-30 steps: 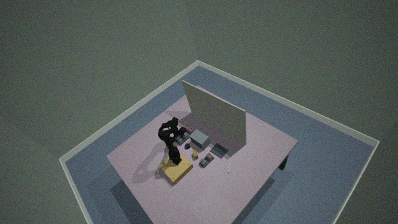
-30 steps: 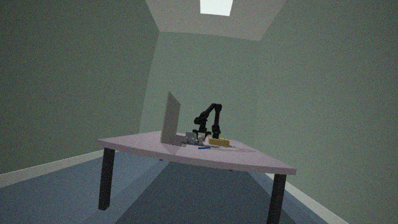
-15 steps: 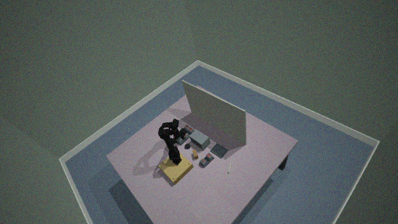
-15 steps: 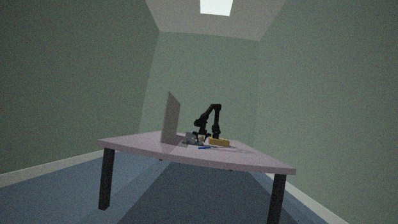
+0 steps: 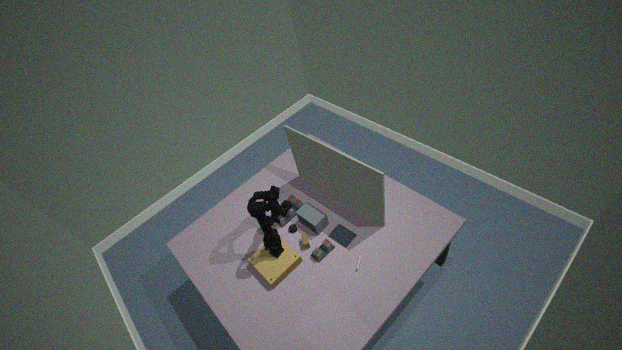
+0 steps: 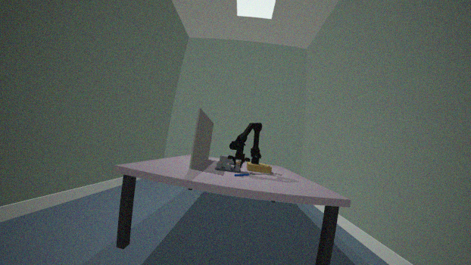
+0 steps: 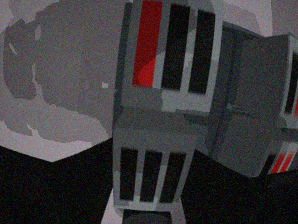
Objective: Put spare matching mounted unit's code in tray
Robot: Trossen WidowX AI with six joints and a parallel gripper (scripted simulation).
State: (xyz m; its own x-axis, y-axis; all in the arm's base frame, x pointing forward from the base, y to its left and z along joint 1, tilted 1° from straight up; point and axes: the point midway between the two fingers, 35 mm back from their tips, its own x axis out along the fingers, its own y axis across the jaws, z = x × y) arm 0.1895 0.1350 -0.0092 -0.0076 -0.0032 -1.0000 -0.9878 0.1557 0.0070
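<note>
The tray is 38 cm to the right of my gripper tip, 10 cm ahead of it and 1 cm below it. Also, from my gripper tip: small brown block 22 cm to the right, 4 cm behind, 1 cm above; then blue pen 18 cm to the left, 1 cm below, 1 cm behind; then grey mounted unit 17 cm to the right, 10 cm ahead, 3 cm above.
</note>
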